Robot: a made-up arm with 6 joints. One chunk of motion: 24 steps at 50 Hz.
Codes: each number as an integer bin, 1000 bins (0 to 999) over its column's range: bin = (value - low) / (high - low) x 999, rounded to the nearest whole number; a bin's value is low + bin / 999 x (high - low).
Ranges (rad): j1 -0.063..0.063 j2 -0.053..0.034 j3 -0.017..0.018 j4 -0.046..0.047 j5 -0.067..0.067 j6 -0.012..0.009
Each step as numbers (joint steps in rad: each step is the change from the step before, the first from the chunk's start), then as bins.
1 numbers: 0.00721 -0.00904 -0.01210 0.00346 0.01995 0.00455
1 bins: 557 505 140 531 648 787
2 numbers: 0.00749 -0.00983 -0.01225 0.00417 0.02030 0.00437
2 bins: 559 496 136 539 651 779
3 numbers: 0.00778 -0.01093 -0.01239 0.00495 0.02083 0.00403
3 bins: 561 483 132 547 655 763
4 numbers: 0.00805 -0.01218 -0.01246 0.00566 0.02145 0.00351
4 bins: 563 469 130 555 659 738
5 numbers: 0.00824 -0.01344 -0.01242 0.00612 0.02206 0.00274
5 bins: 565 454 131 560 664 701
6 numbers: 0.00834 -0.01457 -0.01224 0.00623 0.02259 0.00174
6 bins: 566 441 136 561 668 654
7 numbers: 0.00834 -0.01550 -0.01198 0.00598 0.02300 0.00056
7 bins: 566 431 143 558 671 597
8 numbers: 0.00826 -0.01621 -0.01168 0.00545 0.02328 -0.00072
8 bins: 565 422 152 553 673 537
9 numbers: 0.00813 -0.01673 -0.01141 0.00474 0.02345 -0.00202
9 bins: 564 416 160 545 674 475
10 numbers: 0.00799 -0.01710 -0.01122 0.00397 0.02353 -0.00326
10 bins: 563 412 165 537 675 416
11 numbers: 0.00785 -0.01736 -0.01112 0.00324 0.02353 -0.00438
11 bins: 562 409 168 529 675 362
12 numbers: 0.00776 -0.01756 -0.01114 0.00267 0.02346 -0.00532
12 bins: 561 407 167 523 674 318
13 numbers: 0.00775 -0.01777 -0.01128 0.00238 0.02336 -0.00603
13 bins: 561 405 163 520 674 284
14 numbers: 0.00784 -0.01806 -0.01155 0.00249 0.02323 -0.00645
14 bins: 562 401 156 521 673 264
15 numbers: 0.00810 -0.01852 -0.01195 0.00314 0.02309 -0.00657
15 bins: 564 396 144 528 672 258
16 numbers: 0.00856 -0.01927 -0.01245 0.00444 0.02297 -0.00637
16 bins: 567 387 130 542 671 268
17 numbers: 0.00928 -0.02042 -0.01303 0.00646 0.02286 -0.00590
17 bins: 573 374 113 564 670 290
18 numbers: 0.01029 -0.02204 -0.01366 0.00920 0.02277 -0.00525
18 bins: 581 356 95 593 669 321
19 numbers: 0.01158 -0.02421 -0.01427 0.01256 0.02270 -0.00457
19 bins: 591 331 78 629 669 353
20 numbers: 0.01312 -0.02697 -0.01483 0.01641 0.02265 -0.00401
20 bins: 604 299 62 670 668 380
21 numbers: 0.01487 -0.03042 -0.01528 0.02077 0.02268 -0.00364
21 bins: 617 259 49 717 669 398
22 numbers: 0.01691 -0.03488 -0.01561 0.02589 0.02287 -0.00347
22 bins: 634 208 40 772 670 406
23 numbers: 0.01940 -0.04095 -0.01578 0.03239 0.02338 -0.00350
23 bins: 653 138 35 842 674 404
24 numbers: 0.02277 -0.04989 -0.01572 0.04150 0.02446 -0.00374
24 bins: 680 36 37 940 682 393
